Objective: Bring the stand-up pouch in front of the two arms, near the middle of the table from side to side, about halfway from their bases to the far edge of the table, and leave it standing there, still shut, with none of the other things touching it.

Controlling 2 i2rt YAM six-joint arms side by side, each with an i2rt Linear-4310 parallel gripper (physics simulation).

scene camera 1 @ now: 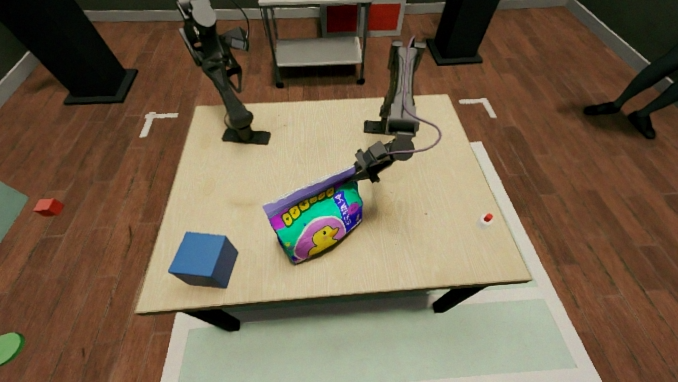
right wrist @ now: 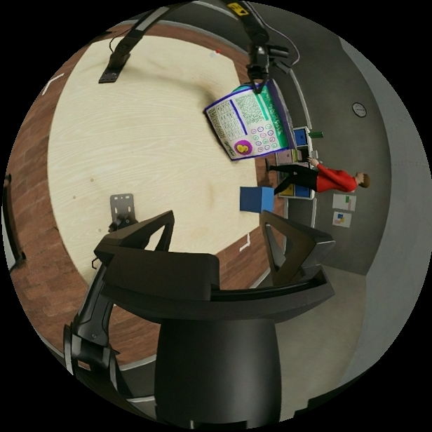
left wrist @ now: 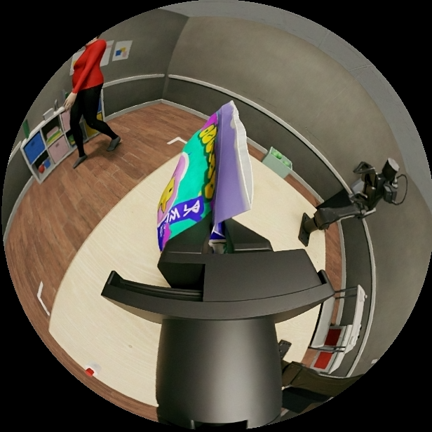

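The stand-up pouch point(scene camera 1: 315, 220) point(left wrist: 187, 190) point(right wrist: 250, 122), teal with a yellow duck and a purple top band, is around the middle of the table point(scene camera 1: 425, 260) and leans. Its top looks shut. Whether its base touches the table is unclear. My left gripper point(scene camera 1: 356, 174) point(left wrist: 217, 214) point(right wrist: 258, 93) is shut on the pouch's upper side edge, at the pouch's right in scene camera 1. My right gripper point(right wrist: 217, 214) is open and empty, raised away from the pouch; in scene camera 1 it is at the upper left, near its own arm's base.
A blue box point(scene camera 1: 200, 257) point(right wrist: 252, 199) stands at the table's near left corner in scene camera 1, apart from the pouch. A small white item with a red top point(scene camera 1: 485, 220) point(left wrist: 91, 371) point(right wrist: 216, 53) is by the right edge. A person point(left wrist: 89, 95) point(right wrist: 320, 177) is beyond the table.
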